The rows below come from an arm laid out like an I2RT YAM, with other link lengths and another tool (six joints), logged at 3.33 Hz.
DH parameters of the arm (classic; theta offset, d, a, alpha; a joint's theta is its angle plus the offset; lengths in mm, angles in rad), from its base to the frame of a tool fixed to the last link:
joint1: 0 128.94 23.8 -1.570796
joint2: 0 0 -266.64 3.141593
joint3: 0.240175 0 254.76 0
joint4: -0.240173 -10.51 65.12 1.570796
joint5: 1.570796 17.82 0 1.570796
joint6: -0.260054 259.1 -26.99 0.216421
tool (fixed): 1.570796 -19.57 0 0
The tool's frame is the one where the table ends.
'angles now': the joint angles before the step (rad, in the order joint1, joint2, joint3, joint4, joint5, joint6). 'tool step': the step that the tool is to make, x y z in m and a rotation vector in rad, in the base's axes. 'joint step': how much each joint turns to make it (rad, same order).
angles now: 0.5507, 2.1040, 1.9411, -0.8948, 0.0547, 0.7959
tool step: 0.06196, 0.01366, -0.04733, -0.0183, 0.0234, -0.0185
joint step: -0.0359, 0.3434, 0.4060, -0.0912, -0.0049, -0.0172
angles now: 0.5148, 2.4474, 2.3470, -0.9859, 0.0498, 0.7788
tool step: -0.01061, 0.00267, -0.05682, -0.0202, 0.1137, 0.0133
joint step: -0.0042, 0.1360, 0.0765, -0.0495, -0.0420, 0.0000
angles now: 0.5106, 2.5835, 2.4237, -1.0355, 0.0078, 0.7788
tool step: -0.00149, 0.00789, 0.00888, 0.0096, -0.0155, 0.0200
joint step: 0.0107, -0.0115, 0.0056, 0.0012, -0.0041, -0.0084
